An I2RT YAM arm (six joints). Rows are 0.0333 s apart.
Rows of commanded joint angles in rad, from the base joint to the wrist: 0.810 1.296 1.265 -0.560 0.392 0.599; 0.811 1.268 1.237 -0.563 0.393 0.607; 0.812 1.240 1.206 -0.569 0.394 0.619; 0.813 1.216 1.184 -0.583 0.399 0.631; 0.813 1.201 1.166 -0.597 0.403 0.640; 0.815 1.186 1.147 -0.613 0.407 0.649; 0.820 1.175 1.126 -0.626 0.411 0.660; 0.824 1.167 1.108 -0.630 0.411 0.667; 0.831 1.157 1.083 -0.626 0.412 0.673; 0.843 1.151 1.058 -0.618 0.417 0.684; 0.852 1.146 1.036 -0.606 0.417 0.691; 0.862 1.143 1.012 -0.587 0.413 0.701
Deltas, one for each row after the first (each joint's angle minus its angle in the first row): 0.001 -0.028 -0.028 -0.003 0.001 0.008; 0.002 -0.056 -0.059 -0.009 0.002 0.020; 0.003 -0.080 -0.081 -0.023 0.007 0.032; 0.003 -0.095 -0.099 -0.037 0.011 0.041; 0.005 -0.110 -0.118 -0.053 0.015 0.050; 0.010 -0.121 -0.139 -0.066 0.019 0.061; 0.014 -0.129 -0.157 -0.070 0.019 0.068; 0.021 -0.139 -0.182 -0.066 0.020 0.074; 0.033 -0.145 -0.207 -0.058 0.025 0.085; 0.042 -0.150 -0.229 -0.046 0.025 0.092; 0.052 -0.153 -0.253 -0.027 0.021 0.102
